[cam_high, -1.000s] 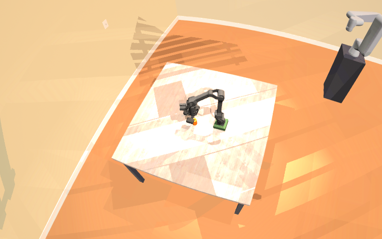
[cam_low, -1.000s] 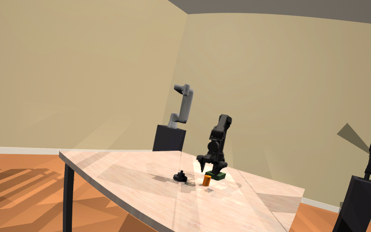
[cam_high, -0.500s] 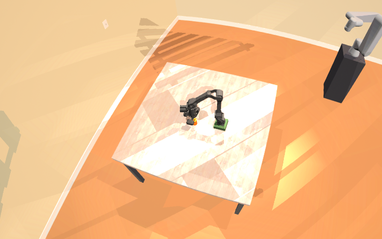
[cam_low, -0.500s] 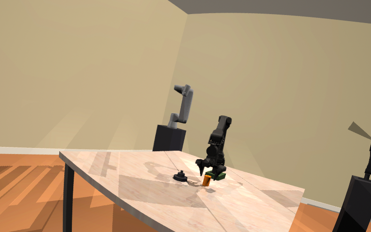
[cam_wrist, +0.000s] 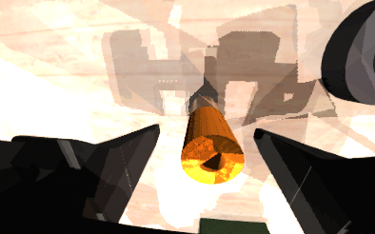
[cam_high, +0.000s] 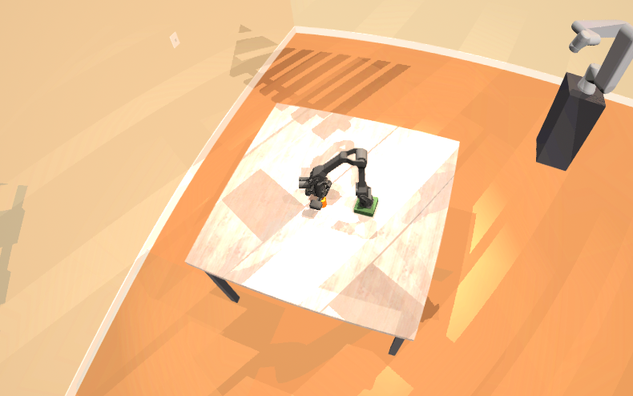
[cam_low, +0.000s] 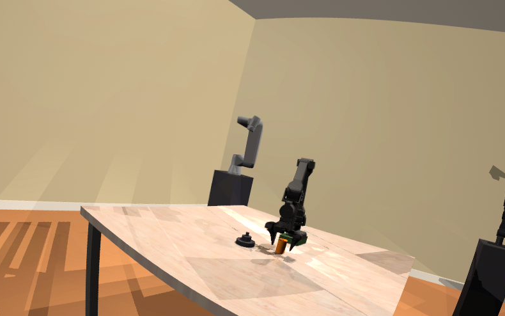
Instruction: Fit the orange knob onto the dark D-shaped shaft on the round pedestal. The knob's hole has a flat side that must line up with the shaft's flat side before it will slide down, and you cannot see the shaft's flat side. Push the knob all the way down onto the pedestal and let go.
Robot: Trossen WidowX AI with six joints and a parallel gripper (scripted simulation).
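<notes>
The orange knob lies 10 mm above my gripper tip. Also, from my gripper tip: pedestal (80 mm ahead, 140 mm to the right, 10 mm above).
</notes>
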